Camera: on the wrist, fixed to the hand. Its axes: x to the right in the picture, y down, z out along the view.
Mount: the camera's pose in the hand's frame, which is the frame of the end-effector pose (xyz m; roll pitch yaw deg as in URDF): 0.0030 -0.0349 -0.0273 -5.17 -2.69 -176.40
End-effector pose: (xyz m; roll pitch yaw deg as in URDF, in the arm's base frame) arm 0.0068 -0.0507 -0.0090 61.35 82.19 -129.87
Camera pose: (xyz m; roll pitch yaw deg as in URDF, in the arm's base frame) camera 0.0398 -0.0224 -0.0179 -89.18 -79.50 73.15
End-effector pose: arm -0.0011 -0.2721 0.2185 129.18 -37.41 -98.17
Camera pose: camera 0.0405 -0.2865 0.2125 -134.42 41.90 81.58
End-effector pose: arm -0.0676 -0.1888 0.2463 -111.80 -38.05 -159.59
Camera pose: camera -0.0496 -0.1689 0.2817 103.88 35.61 15.69
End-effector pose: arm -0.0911 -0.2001 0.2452 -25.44 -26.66 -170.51
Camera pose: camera -0.1051 -0.1586 0.2379 21.30 22.67 11.76
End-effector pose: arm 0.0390 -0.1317 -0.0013 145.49 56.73 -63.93
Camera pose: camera 0.0804 -0.1158 -0.0023 -148.65 -52.45 113.71
